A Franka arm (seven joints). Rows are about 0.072 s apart.
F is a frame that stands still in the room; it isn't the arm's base.
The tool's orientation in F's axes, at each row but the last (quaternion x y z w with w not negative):
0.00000 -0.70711 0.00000 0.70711
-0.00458 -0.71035 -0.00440 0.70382
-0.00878 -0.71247 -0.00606 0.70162
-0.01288 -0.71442 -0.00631 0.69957
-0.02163 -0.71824 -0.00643 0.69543
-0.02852 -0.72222 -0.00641 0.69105
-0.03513 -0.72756 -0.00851 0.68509
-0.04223 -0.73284 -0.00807 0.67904
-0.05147 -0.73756 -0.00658 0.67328
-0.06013 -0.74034 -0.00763 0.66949
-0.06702 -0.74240 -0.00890 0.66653
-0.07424 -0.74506 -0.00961 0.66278
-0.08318 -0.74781 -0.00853 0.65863
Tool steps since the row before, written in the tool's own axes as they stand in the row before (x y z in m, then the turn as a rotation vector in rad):
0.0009 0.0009 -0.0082 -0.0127 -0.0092 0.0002
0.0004 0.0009 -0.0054 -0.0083 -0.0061 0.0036
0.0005 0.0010 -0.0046 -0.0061 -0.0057 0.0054
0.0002 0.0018 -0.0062 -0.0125 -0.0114 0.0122
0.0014 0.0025 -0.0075 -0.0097 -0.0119 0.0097
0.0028 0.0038 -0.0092 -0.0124 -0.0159 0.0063
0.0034 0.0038 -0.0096 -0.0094 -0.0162 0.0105
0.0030 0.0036 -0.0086 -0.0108 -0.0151 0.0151
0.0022 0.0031 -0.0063 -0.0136 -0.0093 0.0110
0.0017 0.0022 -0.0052 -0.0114 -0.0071 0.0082
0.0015 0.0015 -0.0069 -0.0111 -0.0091 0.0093
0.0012 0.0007 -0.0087 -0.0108 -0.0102 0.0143
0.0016 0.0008 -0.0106 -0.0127 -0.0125 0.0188
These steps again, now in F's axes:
0.0082 0.0009 0.0009 -0.0002 -0.0092 -0.0127
0.0054 0.0008 0.0004 -0.0036 -0.0061 -0.0083
0.0046 0.0009 0.0006 -0.0054 -0.0056 -0.0062
0.0062 0.0016 0.0003 -0.0122 -0.0112 -0.0127
0.0075 0.0022 0.0016 -0.0099 -0.0117 -0.0098
0.0092 0.0034 0.0031 -0.0065 -0.0160 -0.0122
0.0096 0.0033 0.0038 -0.0109 -0.0159 -0.0094
0.0086 0.0031 0.0035 -0.0153 -0.0145 -0.0112
0.0063 0.0027 0.0026 -0.0105 -0.0093 -0.0140
0.0052 0.0018 0.0021 -0.0077 -0.0072 -0.0117
0.0068 0.0009 0.0021 -0.0091 -0.0090 -0.0113
0.0085 -0.0002 0.0022 -0.0142 -0.0095 -0.0116
0.0103 -0.0003 0.0029 -0.0187 -0.0115 -0.0138

